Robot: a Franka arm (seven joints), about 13 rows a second.
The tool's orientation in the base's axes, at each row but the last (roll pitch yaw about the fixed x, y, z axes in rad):
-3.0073 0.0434 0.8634
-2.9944 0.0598 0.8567
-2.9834 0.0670 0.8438
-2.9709 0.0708 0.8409
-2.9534 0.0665 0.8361
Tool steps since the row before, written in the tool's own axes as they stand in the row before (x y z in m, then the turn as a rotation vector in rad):
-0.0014 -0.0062 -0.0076 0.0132 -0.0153 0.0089
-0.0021 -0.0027 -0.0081 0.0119 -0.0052 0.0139
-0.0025 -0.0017 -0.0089 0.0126 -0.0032 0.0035
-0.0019 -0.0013 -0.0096 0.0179 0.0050 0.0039
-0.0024 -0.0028 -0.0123 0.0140 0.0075 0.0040
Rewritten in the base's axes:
-0.0046 0.0025 0.0084 -0.0041 0.0204 -0.0073
-0.0022 -0.0002 0.0085 0.0018 0.0131 -0.0137
-0.0015 -0.0012 0.0092 0.0055 0.0117 -0.0038
-0.0005 -0.0011 0.0098 0.0149 0.0102 -0.0059
-0.0014 -0.0009 0.0127 0.0140 0.0057 -0.0063

